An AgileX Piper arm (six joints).
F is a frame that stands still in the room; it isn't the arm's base.
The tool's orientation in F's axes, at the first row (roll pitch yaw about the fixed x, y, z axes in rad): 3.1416 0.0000 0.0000
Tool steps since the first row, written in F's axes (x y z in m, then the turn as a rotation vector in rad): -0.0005 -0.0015 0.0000 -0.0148 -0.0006 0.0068; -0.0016 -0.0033 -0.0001 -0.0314 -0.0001 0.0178; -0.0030 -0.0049 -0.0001 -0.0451 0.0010 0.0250; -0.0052 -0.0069 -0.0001 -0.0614 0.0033 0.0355
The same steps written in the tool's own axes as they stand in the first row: -0.0005 0.0015 0.0000 -0.0148 0.0006 -0.0068; -0.0016 0.0033 0.0001 -0.0314 0.0001 -0.0178; -0.0030 0.0049 0.0001 -0.0451 -0.0010 -0.0250; -0.0052 0.0069 0.0001 -0.0614 -0.0033 -0.0355
